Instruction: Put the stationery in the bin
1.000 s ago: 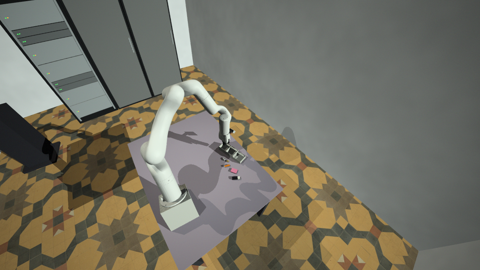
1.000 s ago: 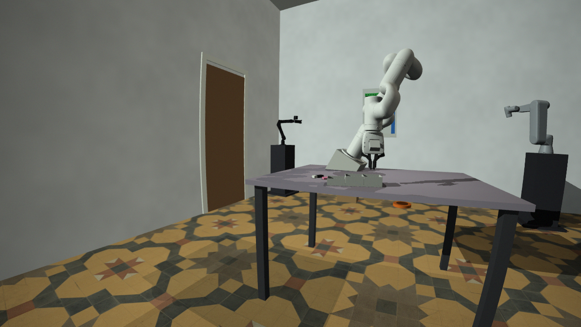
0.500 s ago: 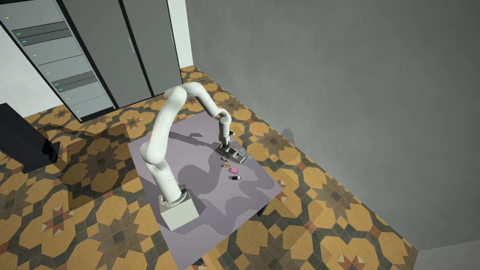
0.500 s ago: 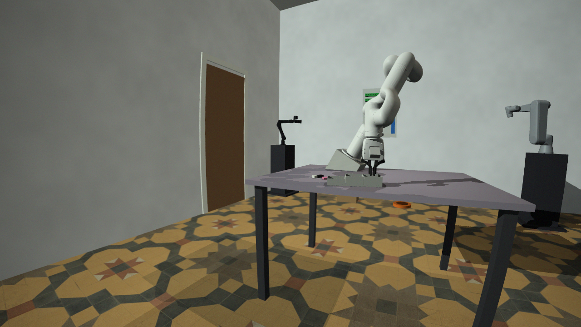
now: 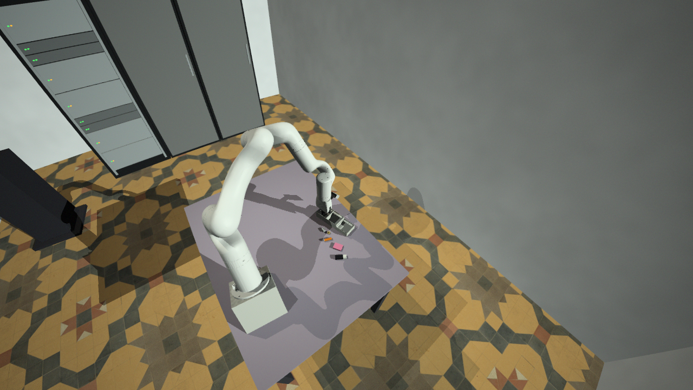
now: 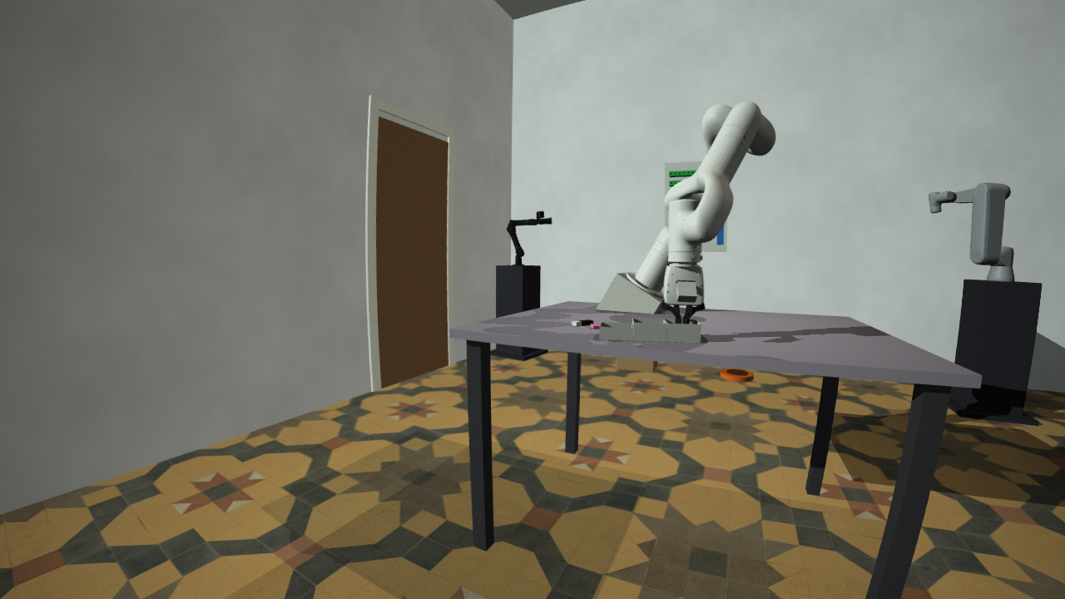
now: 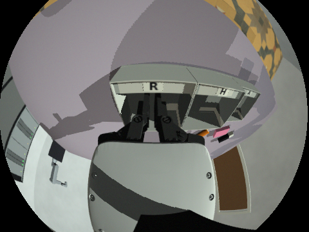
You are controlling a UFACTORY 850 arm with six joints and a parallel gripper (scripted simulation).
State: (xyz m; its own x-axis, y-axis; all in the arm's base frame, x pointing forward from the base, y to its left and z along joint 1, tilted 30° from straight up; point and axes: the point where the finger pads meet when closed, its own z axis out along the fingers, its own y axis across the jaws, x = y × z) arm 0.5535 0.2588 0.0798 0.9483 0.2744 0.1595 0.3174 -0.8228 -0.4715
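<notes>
Now: hand 320 mm to the left of the eraser, 60 mm past it and 30 mm above it. The rest, counted from my hand: orange cylinder (170 mm to the right, 70 mm behind, 30 mm below); silver thing (100 mm to the right, 60 mm behind, 30 mm below); ring-like thing (130 mm to the right, 40 mm behind, 30 mm below).
</notes>
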